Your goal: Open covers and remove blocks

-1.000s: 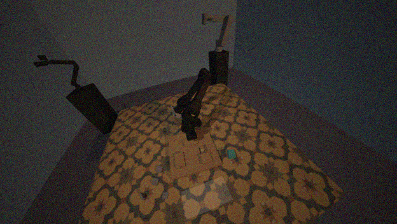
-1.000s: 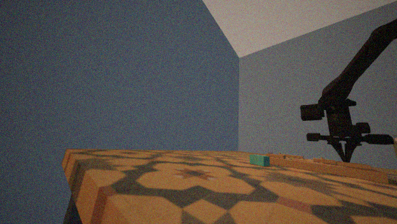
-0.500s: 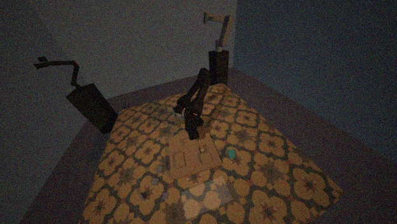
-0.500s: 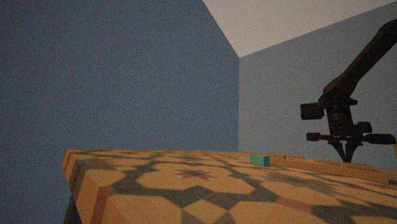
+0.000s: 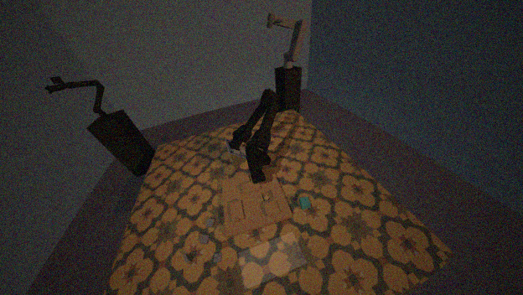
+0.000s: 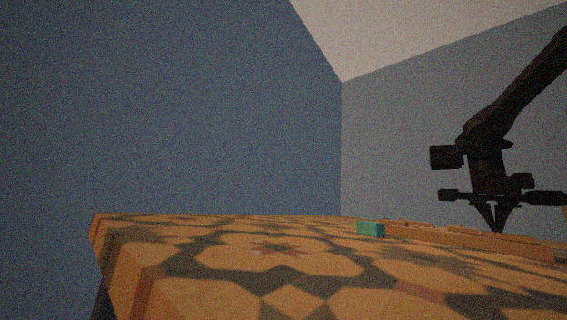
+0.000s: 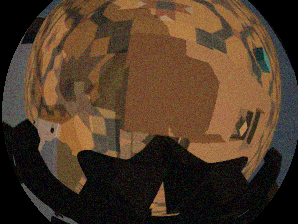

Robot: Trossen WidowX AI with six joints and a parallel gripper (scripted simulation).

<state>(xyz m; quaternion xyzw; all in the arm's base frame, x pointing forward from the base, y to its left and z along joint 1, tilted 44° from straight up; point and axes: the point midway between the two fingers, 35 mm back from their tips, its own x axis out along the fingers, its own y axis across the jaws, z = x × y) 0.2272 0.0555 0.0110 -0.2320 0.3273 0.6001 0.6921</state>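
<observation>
My gripper tip is 9 cm short of the tan puzzle board and 6 cm to the left of it. The rest, counted from my gripper tip: teal block 24 cm ahead, 14 cm to the left, 1 cm below.
</observation>
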